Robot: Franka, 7 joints.
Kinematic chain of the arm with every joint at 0, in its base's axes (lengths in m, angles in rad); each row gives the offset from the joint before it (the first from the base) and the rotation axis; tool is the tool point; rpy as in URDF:
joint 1: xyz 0 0 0.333 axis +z
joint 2: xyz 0 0 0 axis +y
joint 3: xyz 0 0 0.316 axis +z
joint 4: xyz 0.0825 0 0 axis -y
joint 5: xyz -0.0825 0 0.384 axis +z
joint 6: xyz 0 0 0 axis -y
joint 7: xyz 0.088 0 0 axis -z
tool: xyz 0 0 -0.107 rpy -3.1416 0 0
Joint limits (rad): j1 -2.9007..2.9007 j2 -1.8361..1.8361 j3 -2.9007..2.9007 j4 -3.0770..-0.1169 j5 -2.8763..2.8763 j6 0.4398..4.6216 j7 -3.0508..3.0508
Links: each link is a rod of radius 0.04 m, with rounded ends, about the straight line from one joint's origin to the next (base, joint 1, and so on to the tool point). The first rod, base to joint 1, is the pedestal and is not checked.
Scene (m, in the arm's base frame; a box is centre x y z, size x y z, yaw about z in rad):
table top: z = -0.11
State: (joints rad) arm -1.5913 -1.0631 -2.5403 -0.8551 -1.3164 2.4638 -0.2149
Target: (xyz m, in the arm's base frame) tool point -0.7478 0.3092 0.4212
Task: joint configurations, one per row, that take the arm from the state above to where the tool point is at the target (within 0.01 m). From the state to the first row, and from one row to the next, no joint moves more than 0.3 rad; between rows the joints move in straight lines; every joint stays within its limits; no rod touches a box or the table.
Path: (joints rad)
1: -1.3637 -1.0472 -2.4368 -0.9244 -1.3179 2.4865 -0.2149
2: -1.1361 -1.0312 -2.3333 -0.9936 -1.3194 2.5092 -0.2149
3: -0.9085 -1.0153 -2.2298 -1.0629 -1.3210 2.5319 -0.2149

